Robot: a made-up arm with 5 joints.
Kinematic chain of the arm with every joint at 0, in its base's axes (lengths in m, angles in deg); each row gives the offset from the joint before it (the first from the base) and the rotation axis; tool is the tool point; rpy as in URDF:
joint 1: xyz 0 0 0.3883 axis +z
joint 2: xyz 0 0 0 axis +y
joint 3: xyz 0.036 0 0.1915 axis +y
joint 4: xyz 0.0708 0 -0.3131 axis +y
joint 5: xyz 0.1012 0 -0.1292 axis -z
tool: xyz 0 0 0 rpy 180 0 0
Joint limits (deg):
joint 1: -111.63..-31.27
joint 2: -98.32..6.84
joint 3: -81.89..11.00
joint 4: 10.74..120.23
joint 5: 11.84..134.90
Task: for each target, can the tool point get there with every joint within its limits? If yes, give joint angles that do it. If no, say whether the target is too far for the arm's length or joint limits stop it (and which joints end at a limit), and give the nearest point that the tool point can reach.
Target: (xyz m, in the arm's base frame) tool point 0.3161 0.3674 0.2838
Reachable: no: joint limits stop it (at a limit: joint 1, joint 2, joint 3) | nearest point 0.0493 0.1244 0.2643 | short by 0.361 m
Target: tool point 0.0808 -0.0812 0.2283
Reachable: yes | joints -45.16 -23.03 -13.24 105.92 50.98
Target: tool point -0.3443 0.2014 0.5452
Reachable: no: joint limits stop it (at a limit: joint 1, joint 2, joint 3, joint 4) | nearest point -0.2928 0.1778 0.8546 | short by 0.315 m
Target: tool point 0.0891 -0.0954 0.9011
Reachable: yes | joints -46.95 -62.50 -71.28 32.38 102.55
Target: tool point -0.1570 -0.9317 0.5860
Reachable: no: too far | nearest point -0.0903 -0.5357 0.5688 | short by 0.402 m
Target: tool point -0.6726 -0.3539 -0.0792
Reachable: no: too far | nearest point -0.1327 -0.3347 0.1941 | short by 0.605 m
